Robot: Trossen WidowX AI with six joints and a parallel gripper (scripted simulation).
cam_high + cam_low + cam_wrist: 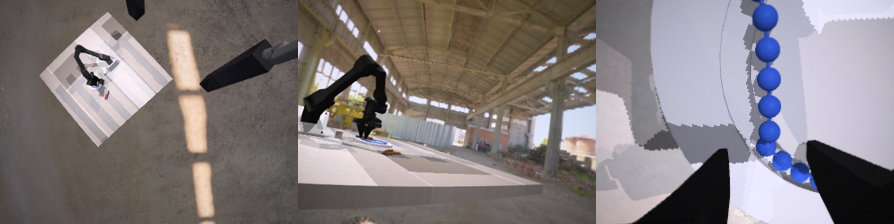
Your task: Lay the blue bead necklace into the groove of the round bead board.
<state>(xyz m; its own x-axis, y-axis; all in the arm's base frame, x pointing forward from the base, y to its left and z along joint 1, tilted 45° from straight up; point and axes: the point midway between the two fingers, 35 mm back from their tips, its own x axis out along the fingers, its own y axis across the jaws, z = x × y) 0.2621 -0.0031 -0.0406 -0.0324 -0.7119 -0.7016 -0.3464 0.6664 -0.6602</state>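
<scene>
My gripper tip is 50 mm short of the round white bead board, 40 mm to the left of it and 10 mm above it. Also, from my gripper tip: small white block (130 mm behind, 30 mm to the right); red pen-like object (70 mm ahead, 190 mm to the left, 10 mm below).
</scene>
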